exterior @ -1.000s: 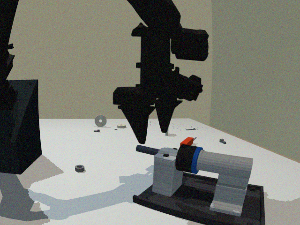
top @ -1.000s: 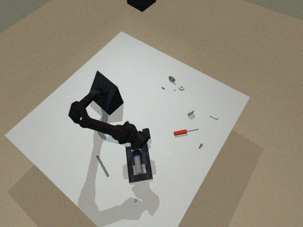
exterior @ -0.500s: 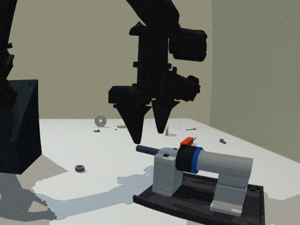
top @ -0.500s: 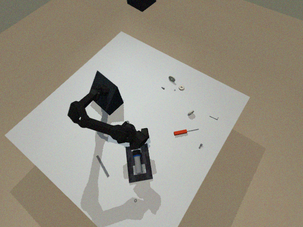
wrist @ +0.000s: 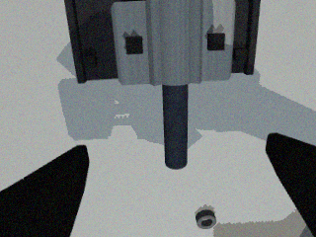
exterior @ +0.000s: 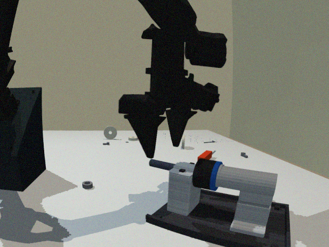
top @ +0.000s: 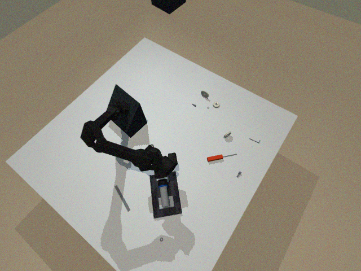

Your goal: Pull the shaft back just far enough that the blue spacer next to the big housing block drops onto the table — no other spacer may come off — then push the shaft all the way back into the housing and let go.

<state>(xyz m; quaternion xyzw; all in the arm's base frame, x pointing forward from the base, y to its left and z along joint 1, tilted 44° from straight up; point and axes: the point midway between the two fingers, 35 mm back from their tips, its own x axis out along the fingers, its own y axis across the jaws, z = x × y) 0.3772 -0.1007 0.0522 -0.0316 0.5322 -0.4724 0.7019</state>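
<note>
My gripper tip is 40 mm short of the shaft, 30 mm to the left of it and 30 mm above it. From my gripper tip the other things lie so: blue spacer: 80 mm ahead, 60 mm to the right, 30 mm below; then grey bar: 70 mm behind, 250 mm to the right, 100 mm below; then black spacer: 60 mm ahead, 50 mm to the right, 30 mm below.
</note>
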